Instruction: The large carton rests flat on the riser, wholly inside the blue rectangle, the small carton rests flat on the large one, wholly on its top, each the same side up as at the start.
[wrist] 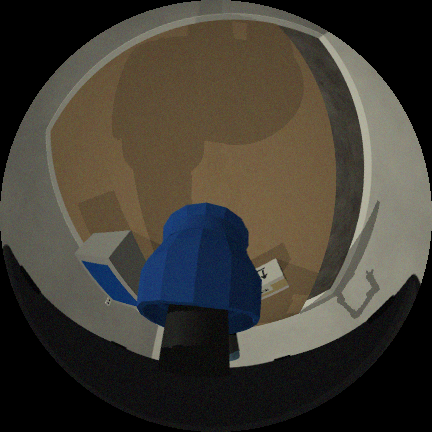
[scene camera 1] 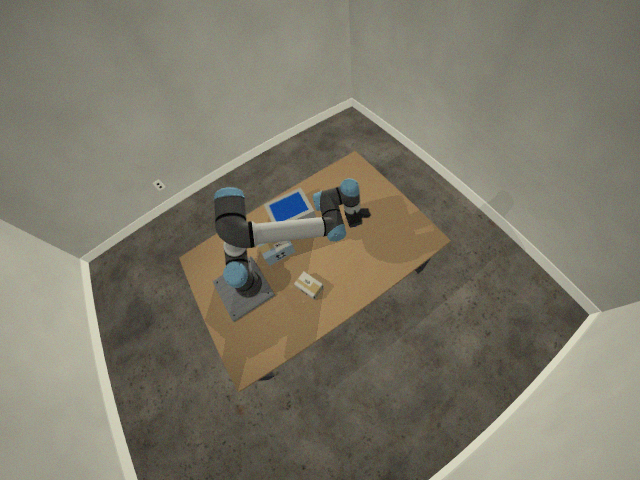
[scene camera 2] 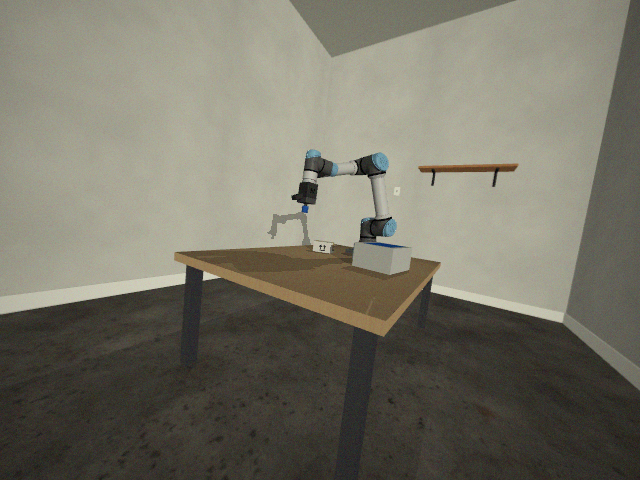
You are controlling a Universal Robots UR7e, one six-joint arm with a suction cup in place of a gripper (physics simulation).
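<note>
The light-blue carton [scene camera 1: 279, 254], which looks the larger, sits on the table by the robot's base, partly hidden under the arm in scene camera 1. The white-and-tan carton [scene camera 1: 309, 285] [scene camera 2: 322, 246] [wrist: 272, 272], which looks the smaller, lies flat on the table, apart from it. The grey riser [scene camera 2: 372, 258] [wrist: 102, 245] stands near the table's edge. The blue rectangle [scene camera 1: 288, 206] [scene camera 2: 387, 245] [wrist: 107, 282] is on its top, with no carton on it. My suction cup [scene camera 2: 305, 209] [wrist: 205, 220] is open, holds nothing and hangs high above the table, beyond the riser from the base.
The wooden table [scene camera 1: 356, 268] [scene camera 2: 289, 294] carries everything. The robot's grey base plate [scene camera 1: 232, 307] is close to the light-blue carton. My forearm [scene camera 1: 289, 230] passes over the table between the riser and the white-and-tan carton. A wall shelf [scene camera 2: 467, 168] is on the far wall.
</note>
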